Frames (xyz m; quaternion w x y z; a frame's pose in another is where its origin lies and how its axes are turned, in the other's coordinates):
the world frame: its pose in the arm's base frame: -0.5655 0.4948 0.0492 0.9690 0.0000 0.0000 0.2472
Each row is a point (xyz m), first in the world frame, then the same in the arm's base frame.
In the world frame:
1: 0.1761 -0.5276 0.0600
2: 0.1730 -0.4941 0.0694
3: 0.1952 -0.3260 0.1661
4: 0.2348 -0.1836 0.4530
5: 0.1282 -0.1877 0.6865
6: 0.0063 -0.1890 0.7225
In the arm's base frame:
1: -0.1582 0.1160 0.1092
2: -0.1769 0.1440 0.1186
3: -0.2380 0.3021 0.2153
4: -0.2714 0.4461 0.5022
5: -0.3631 0.3915 0.7357
6: -0.4694 0.3319 0.7717

